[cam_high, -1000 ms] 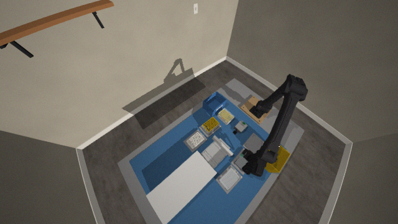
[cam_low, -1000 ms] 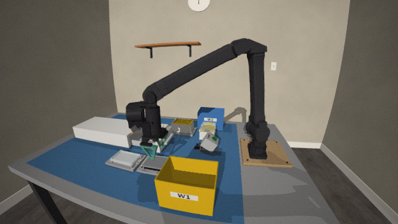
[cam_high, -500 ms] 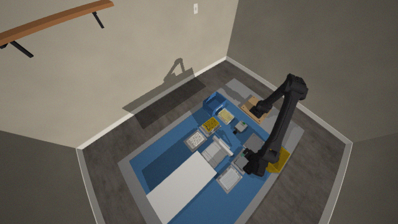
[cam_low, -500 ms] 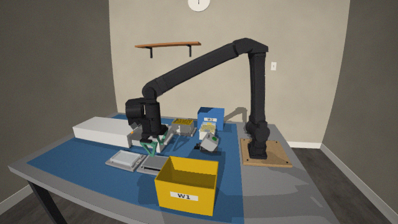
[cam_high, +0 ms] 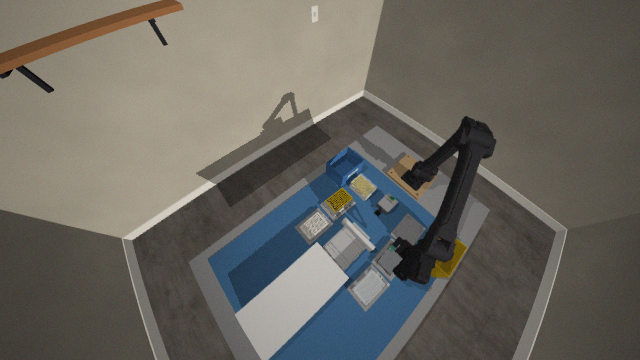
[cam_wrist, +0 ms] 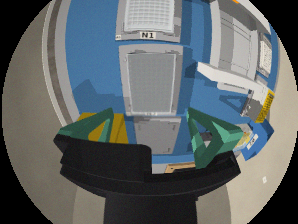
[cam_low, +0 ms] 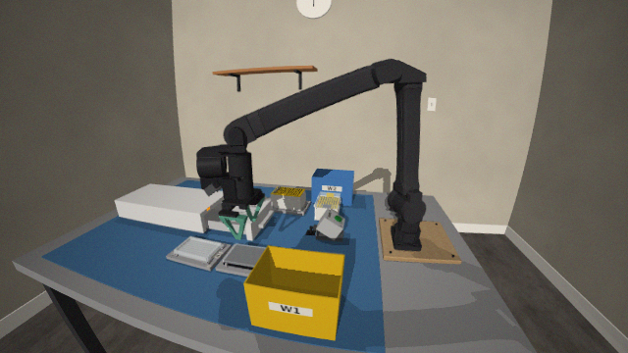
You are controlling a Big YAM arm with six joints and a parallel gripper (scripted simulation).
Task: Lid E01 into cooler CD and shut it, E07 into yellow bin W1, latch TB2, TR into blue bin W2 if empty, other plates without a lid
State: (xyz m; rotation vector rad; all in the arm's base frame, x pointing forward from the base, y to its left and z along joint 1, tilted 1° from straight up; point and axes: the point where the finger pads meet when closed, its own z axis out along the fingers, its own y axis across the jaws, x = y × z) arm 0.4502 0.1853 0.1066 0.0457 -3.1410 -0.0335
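Right now the grey plate lid is 90 mm below my hand. From my hand the other things lie so: grey lid park nest (170 mm behind, 110 mm below, 20 mm to the right); then black plate (100 mm below); then yellow bin W1 (180 mm behind, 130 mm to the left, 80 mm below).
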